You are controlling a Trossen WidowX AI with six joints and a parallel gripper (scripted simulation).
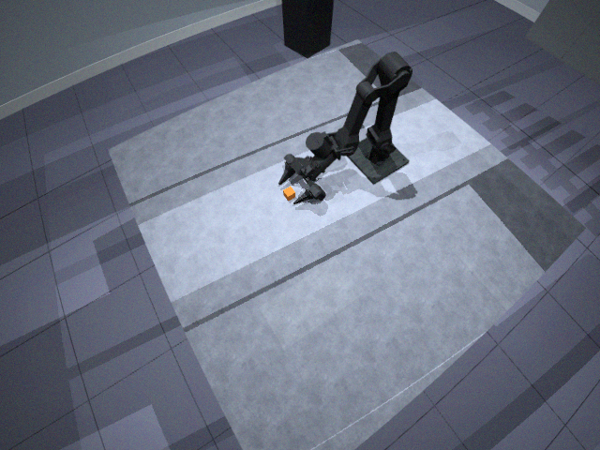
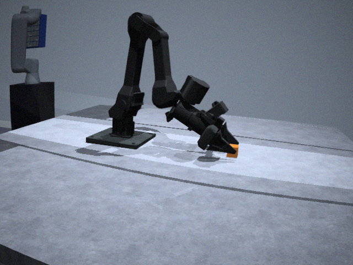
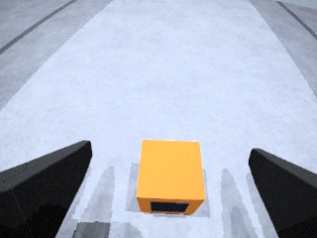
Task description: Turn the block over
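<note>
The orange block is 2 cm behind my gripper tip and 1 cm below it.
</note>
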